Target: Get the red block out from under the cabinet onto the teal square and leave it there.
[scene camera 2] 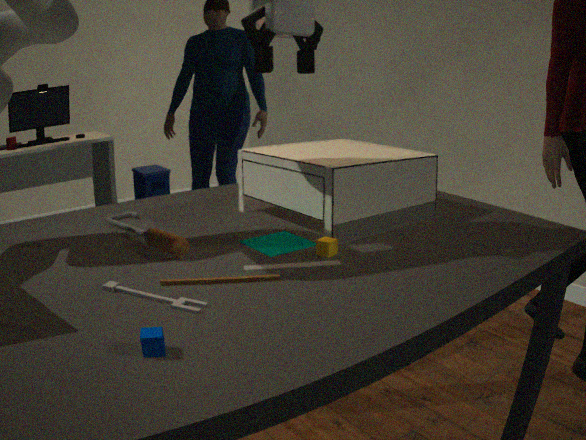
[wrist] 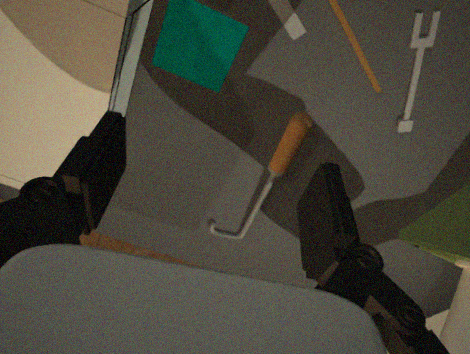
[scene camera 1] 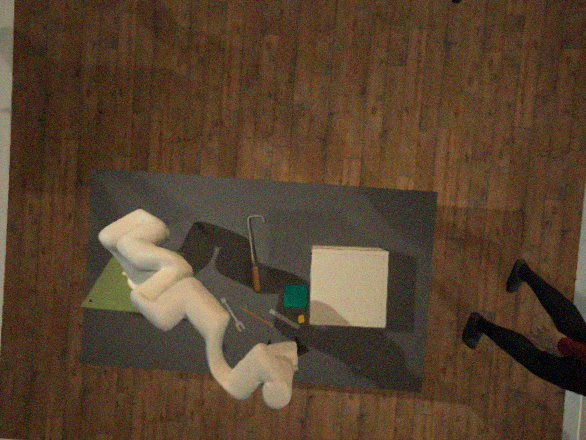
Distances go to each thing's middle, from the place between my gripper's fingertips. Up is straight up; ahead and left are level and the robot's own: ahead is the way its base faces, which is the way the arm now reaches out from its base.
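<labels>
I find the hooked rod (scene camera 2: 171, 243) a good way to the left of my hand, a good way behind it and far below it. The teal square (scene camera 2: 283, 242) is 8 cm to the left of my hand, 2 cm ahead of it and 29 cm below it. As for the brown stick (scene camera 2: 261, 278), it sits 4 cm to the right of my hand, 13 cm behind it and 29 cm below it, while the forked tool (scene camera 2: 111, 286) is 5 cm to the right of my hand, 24 cm behind it and 29 cm below it.
</labels>
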